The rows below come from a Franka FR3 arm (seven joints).
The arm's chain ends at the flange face. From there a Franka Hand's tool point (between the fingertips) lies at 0.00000 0.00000 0.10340 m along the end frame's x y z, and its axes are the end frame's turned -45 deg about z.
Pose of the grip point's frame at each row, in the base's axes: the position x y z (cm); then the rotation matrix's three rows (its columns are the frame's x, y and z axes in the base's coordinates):
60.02 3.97 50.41; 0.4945 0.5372 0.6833; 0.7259 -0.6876 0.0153; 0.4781 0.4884 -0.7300
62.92 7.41 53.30; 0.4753 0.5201 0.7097; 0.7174 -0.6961 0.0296; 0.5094 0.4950 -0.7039
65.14 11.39 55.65; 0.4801 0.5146 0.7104; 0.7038 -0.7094 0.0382; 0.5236 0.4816 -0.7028
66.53 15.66 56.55; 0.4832 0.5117 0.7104; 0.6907 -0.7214 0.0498; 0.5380 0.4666 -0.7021
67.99 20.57 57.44; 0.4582 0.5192 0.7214; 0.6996 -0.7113 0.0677; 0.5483 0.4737 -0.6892
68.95 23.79 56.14; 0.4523 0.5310 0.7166; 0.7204 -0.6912 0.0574; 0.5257 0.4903 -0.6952
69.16 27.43 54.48; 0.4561 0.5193 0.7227; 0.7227 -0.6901 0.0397; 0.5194 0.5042 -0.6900
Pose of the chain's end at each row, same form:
52.95 3.81 57.96; 0.7295 0.0302 0.6833; 0.0271 -0.9995 0.0153; 0.6834 0.0073 -0.7300
55.58 7.10 60.58; 0.7039 0.0317 0.7097; 0.0151 -0.9995 0.0296; 0.7102 -0.0102 -0.7039
57.79 11.00 62.92; 0.7034 0.0244 0.7104; -0.0040 -0.9993 0.0382; 0.7108 -0.0297 -0.7028
59.18 15.15 63.81; 0.7035 0.0202 0.7104; -0.0217 -0.9985 0.0498; 0.7104 -0.0505 -0.7021
60.53 19.87 64.57; 0.6911 0.0431 0.7214; -0.0083 -0.9977 0.0677; 0.7227 -0.0528 -0.6892
61.54 23.20 63.33; 0.6953 0.0556 0.7166; 0.0206 -0.9982 0.0574; 0.7184 -0.0250 -0.6952
61.69 27.02 61.61; 0.6897 0.0447 0.7227; 0.0231 -0.9990 0.0397; 0.7238 -0.0107 -0.6900

